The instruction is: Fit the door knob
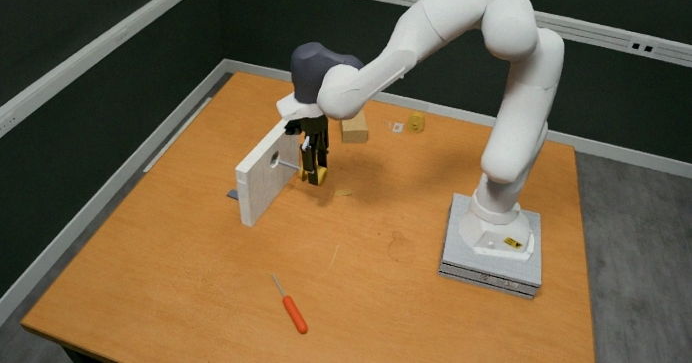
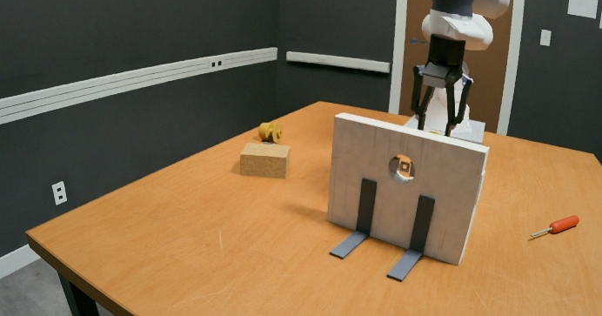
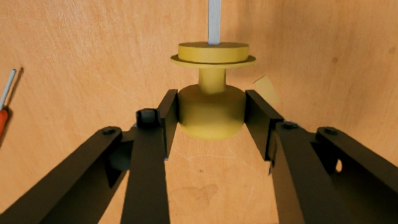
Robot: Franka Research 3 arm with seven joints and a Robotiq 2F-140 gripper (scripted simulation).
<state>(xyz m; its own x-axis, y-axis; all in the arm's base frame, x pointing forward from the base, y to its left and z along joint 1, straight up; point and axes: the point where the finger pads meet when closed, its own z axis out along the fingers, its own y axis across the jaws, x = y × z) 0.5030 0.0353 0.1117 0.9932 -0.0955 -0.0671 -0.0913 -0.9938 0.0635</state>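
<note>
Right now the white wood panel is 160 mm ahead of my hand, 50 mm below it and 20 mm to the right of it. From my hand the other things lie so: cork block 430 mm to the right, 160 mm below, 10 mm ahead; orange-handled screwdriver 340 mm to the left, 170 mm below, 40 mm behind.
</note>
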